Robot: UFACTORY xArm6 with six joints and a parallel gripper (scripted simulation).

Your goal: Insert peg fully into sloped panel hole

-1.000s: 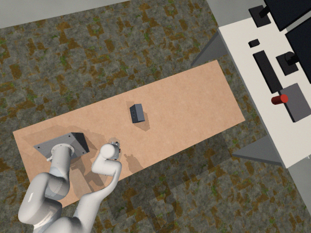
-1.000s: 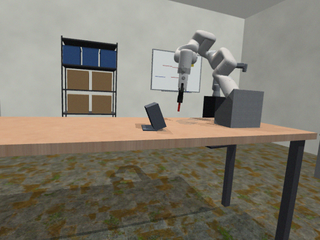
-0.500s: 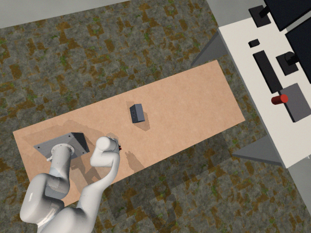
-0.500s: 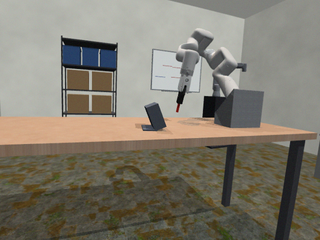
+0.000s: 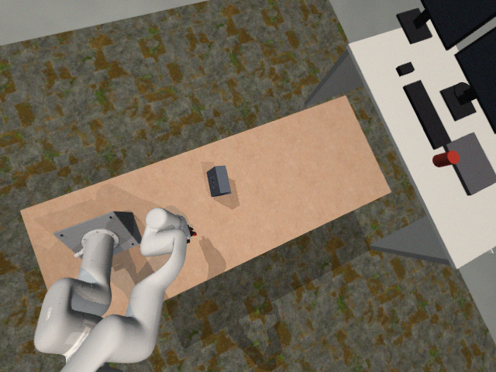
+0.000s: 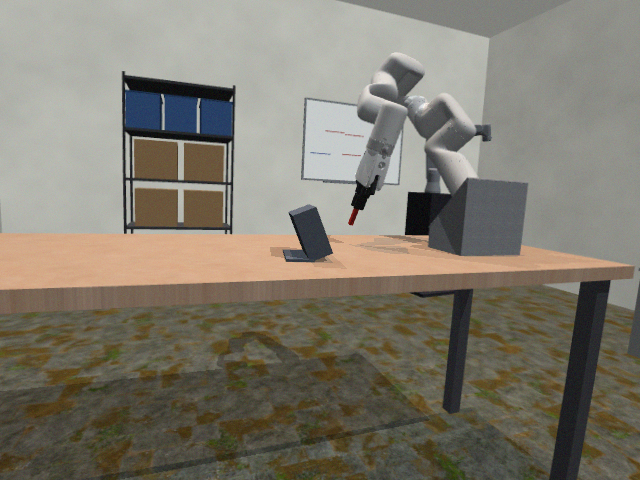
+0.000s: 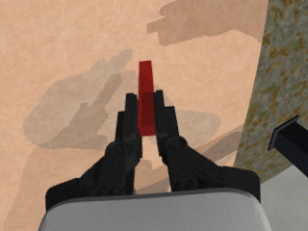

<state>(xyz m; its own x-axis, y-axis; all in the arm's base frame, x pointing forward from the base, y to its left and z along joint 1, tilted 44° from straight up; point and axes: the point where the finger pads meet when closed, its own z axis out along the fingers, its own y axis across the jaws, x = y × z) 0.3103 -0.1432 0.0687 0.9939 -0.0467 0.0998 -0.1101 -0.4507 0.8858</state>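
The red peg is 3 cm below my hand and 1 cm to the right of it.
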